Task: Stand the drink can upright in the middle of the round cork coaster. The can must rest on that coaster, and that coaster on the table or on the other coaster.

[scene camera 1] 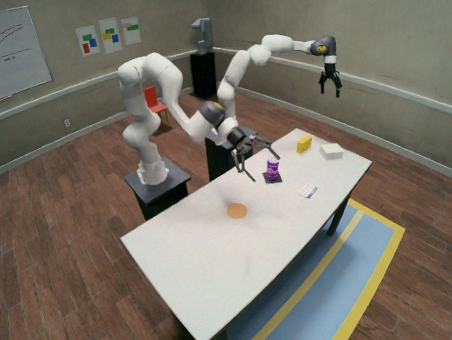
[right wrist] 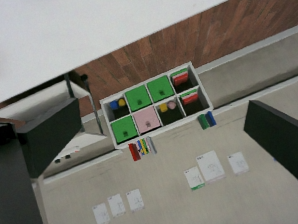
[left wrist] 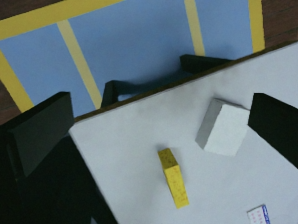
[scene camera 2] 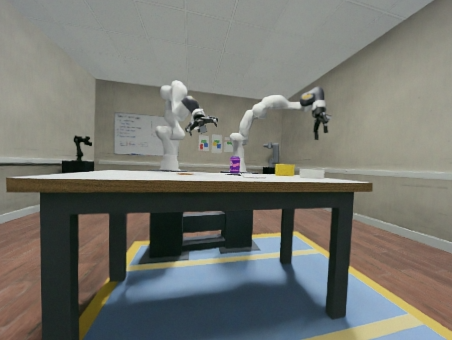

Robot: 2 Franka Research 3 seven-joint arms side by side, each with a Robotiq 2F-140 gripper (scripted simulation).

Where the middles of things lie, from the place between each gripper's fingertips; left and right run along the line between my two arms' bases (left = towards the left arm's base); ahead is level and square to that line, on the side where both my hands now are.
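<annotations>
White box (left wrist: 224,127): right hand (scene camera 1: 267,170) 230 mm above it, 680 mm to the right of it, 80 mm short of it.
Same white box: left hand 29 cm above it, 24 cm to the left of it, 16 cm short of it.
</annotations>
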